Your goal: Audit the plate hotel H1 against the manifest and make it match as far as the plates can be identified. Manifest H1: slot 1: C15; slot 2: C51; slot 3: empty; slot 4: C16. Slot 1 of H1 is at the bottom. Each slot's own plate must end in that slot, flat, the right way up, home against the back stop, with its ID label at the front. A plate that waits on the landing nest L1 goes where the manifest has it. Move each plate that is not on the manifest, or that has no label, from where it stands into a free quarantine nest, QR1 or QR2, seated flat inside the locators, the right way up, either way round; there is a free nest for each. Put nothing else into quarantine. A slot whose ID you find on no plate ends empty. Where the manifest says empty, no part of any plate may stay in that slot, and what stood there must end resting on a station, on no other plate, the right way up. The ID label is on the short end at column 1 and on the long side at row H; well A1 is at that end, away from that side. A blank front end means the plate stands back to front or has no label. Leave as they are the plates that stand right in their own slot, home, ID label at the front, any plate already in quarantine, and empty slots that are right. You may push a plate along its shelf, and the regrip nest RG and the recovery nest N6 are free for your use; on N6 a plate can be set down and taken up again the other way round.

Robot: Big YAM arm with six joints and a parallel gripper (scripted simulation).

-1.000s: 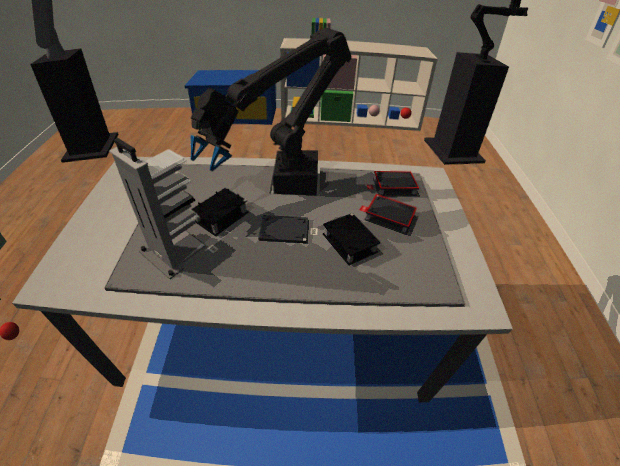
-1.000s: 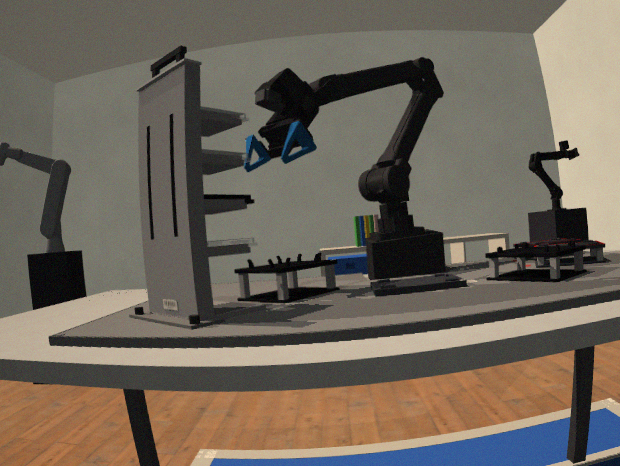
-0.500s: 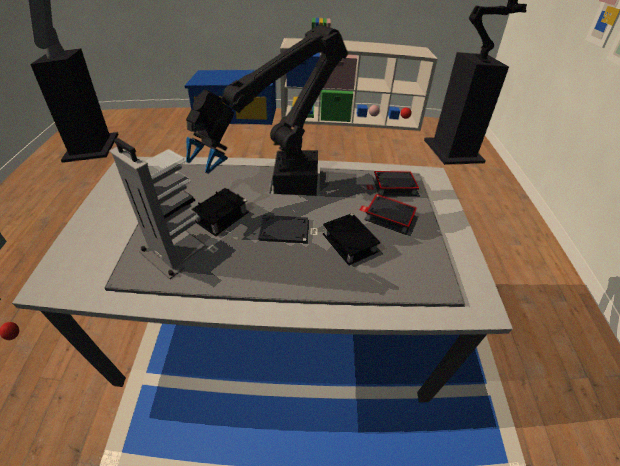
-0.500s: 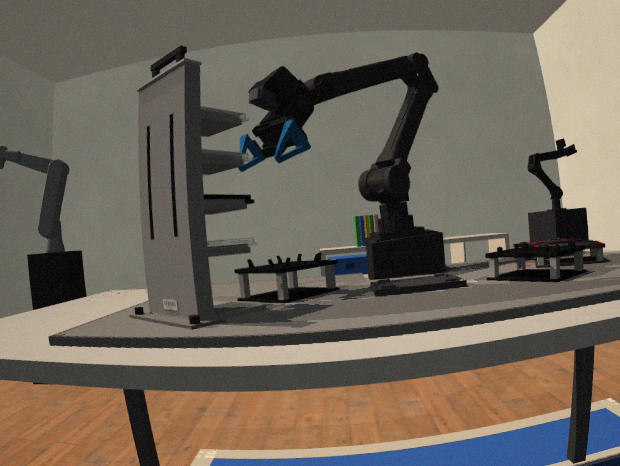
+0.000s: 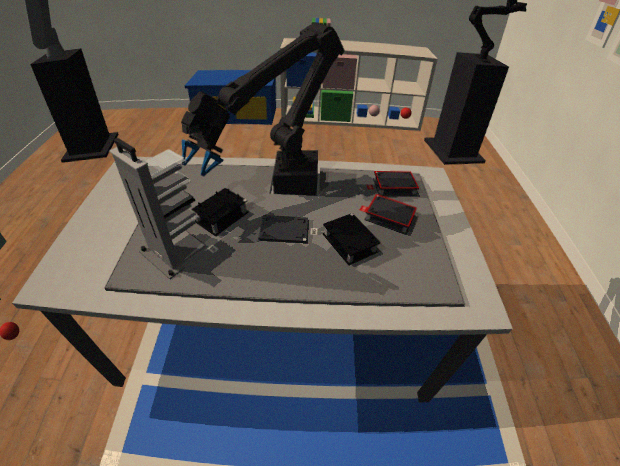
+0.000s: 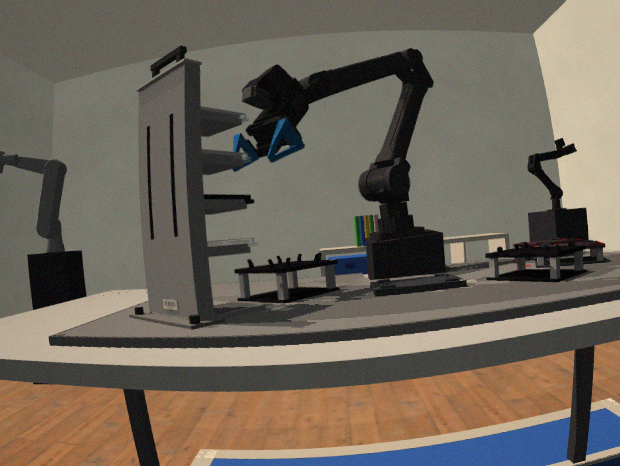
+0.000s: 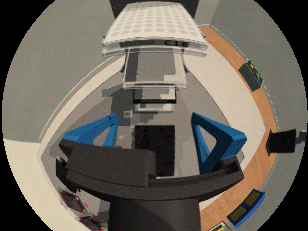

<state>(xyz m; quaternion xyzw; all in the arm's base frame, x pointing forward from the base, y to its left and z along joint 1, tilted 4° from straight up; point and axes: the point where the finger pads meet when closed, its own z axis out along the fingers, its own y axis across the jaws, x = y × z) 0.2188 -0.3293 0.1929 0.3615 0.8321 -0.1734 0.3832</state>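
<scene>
The dark plate is 7 cm ahead of my hand, 8 cm to the right of it and 7 cm below it. From my hand the other things lie so: plate hotel H1: 13 cm ahead, 14 cm to the right, 6 cm below.
</scene>
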